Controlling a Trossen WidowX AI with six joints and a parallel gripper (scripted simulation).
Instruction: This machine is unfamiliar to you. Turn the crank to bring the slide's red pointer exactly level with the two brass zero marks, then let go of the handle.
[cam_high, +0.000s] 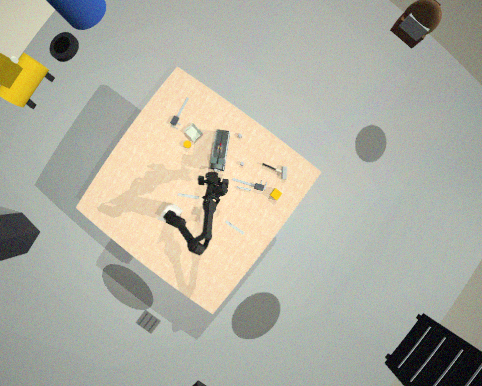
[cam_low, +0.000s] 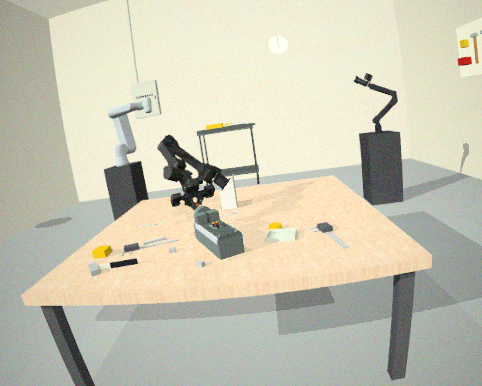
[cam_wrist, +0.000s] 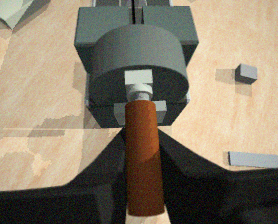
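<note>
Now: the crank 1 cm above my gripper tip. Also, from my gripper tip: red pointer 16 cm ahead, 10 cm to the left, 1 cm below; brown crank handle 1 cm behind, 1 cm to the right, 3 cm above; yellow disc 3 cm ahead, 29 cm to the left, 8 cm below.
</note>
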